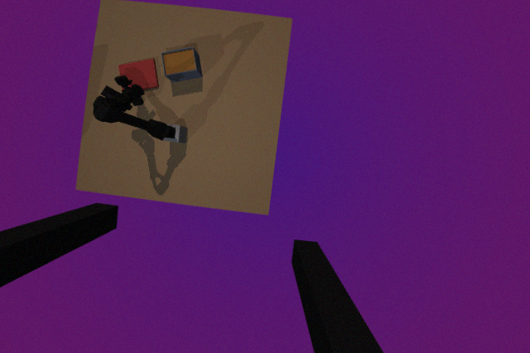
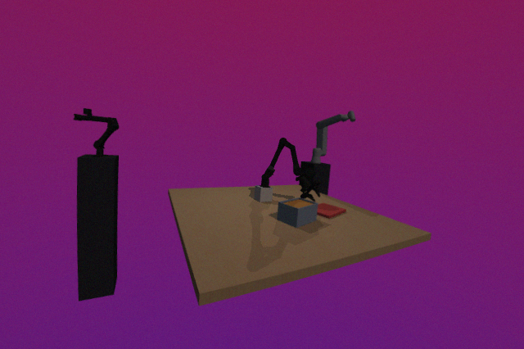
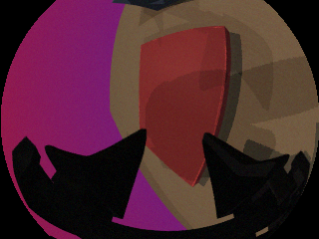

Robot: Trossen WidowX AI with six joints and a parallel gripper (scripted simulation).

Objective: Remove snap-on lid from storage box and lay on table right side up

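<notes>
The red lid lies 7 cm ahead of my gripper tip, 2 cm to the left of it and 5 cm below it. The rest, counted from my gripper tip: blue-grey storage box 15 cm ahead, 28 cm to the right, 1 cm below.
</notes>
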